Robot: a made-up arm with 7 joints. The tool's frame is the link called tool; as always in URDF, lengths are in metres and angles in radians. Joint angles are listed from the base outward.
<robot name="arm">
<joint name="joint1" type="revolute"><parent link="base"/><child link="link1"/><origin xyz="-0.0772 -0.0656 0.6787" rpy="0 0 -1.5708"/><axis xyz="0 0 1"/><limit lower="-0.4" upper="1.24"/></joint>
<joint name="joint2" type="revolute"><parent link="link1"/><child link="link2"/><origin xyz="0.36 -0.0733 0.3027" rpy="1.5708 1.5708 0"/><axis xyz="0 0 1"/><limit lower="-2.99" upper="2.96"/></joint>
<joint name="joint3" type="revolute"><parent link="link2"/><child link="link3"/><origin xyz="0.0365 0.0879 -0.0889" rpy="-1.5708 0 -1.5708"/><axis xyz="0 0 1"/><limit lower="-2.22" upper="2.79"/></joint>
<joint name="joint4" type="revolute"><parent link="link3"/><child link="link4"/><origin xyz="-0.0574 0.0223 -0.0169" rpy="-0.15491 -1.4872 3.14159"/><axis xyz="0 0 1"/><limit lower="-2" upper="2.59"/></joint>
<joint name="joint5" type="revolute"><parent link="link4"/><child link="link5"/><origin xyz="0.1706 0.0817 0.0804" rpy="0.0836 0.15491 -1.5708"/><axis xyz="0 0 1"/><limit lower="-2.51" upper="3.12"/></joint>
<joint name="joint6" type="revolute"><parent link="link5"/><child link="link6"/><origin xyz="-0.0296 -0.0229 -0.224" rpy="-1.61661 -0.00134 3.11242"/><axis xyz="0 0 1"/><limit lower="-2.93" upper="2.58"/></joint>
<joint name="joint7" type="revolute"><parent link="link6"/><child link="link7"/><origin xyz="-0.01 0.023 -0.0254" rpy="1.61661 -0.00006 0.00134"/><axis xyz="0 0 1"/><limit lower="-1.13" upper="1.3"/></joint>
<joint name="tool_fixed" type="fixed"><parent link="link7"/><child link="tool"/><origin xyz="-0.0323 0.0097 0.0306" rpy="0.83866 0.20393 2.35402"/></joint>
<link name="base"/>
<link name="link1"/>
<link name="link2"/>
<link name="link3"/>
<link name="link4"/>
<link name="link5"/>
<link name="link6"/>
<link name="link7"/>
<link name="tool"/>
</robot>
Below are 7 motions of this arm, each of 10 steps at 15 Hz.
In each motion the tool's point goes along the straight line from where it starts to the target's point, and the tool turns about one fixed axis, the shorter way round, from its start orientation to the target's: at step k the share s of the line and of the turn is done. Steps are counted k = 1, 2, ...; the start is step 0. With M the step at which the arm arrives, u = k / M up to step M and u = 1 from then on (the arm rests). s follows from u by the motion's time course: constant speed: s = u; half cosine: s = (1 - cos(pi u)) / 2; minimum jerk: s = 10 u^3 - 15 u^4 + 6 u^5.
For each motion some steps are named. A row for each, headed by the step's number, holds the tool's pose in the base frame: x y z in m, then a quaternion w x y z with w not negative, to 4 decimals.
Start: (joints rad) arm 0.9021 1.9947 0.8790 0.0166 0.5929 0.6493 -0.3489
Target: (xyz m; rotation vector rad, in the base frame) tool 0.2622 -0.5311 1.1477 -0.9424 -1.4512 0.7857
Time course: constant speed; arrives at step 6
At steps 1, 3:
1: 0.1816 -0.4957 1.1933 0.3506 -0.5411 -0.7500 0.1473
3: 0.2138 -0.5099 1.1751 0.4500 -0.4933 -0.7091 0.2265

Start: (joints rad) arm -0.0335 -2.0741 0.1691 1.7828 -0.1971 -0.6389 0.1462
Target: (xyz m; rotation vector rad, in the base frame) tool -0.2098 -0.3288 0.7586 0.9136 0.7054 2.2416
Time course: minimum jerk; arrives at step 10
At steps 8, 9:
8: -0.2105 -0.3331 0.7527 0.3476 0.3400 0.2776 0.8286
9: -0.2099 -0.3294 0.7577 0.3115 0.3444 0.2681 0.8441

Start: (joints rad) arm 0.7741 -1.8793 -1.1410 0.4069 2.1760 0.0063 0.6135
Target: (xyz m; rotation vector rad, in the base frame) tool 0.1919 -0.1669 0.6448 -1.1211 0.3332 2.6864
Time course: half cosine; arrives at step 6
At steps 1, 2, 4, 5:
1: 0.1351 -0.0634 0.7104 0.2731 -0.3010 -0.0477 0.9125
2: 0.1462 -0.0837 0.6975 0.2412 -0.3182 -0.0161 0.9167
4: 0.1767 -0.1392 0.6624 0.1515 -0.3613 0.0703 0.9174
5: 0.1878 -0.1595 0.6495 0.1180 -0.3755 0.1017 0.9136

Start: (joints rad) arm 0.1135 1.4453 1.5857 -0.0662 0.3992 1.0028 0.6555
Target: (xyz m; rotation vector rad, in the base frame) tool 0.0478 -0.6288 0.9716 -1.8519 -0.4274 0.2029
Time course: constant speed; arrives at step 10
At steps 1, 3, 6, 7, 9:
1: -0.1590 -0.6497 0.9663 0.5537 -0.7564 -0.2042 -0.2821
3: -0.1130 -0.6450 0.9675 0.5658 -0.7736 -0.2018 -0.2017
6: -0.0441 -0.6381 0.9692 0.5766 -0.7894 -0.1956 -0.0788
7: -0.0211 -0.6358 0.9698 0.5782 -0.7919 -0.1928 -0.0374
9: 0.0248 -0.6311 0.9710 0.5784 -0.7929 -0.1864 0.0454

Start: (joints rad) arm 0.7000 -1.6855 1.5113 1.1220 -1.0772 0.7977 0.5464
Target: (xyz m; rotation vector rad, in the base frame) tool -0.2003 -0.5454 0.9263 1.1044 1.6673 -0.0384
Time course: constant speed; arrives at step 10
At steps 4, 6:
4: -0.0696 -0.4997 1.0067 0.7505 0.3069 0.5826 0.0559
6: -0.1132 -0.5150 0.9799 0.6869 0.3632 0.6286 0.0321

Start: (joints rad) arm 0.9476 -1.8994 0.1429 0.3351 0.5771 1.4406 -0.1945
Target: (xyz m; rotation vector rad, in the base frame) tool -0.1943 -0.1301 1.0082 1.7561 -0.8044 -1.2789
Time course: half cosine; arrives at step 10
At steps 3, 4, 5, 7, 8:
3: -0.0596 -0.2502 0.8228 0.3915 0.9162 0.0705 0.0483
4: -0.0832 -0.2292 0.8553 0.4091 0.9108 -0.0011 -0.0559
5: -0.1094 -0.2058 0.8914 0.4208 0.8874 -0.0804 -0.1703
7: -0.1593 -0.1613 0.9601 0.4198 0.7944 -0.2255 -0.3765
8: -0.1781 -0.1446 0.9859 0.4115 0.7441 -0.2764 -0.4479

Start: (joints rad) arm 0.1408 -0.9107 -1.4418 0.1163 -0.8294 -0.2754 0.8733
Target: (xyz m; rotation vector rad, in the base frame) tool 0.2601 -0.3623 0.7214 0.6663 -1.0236 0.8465
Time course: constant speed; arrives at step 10
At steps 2, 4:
2: 0.2152 -0.3557 0.7180 0.7879 0.3549 -0.4324 0.2577
4: 0.2264 -0.3574 0.7189 0.7766 0.3427 -0.4417 0.2903

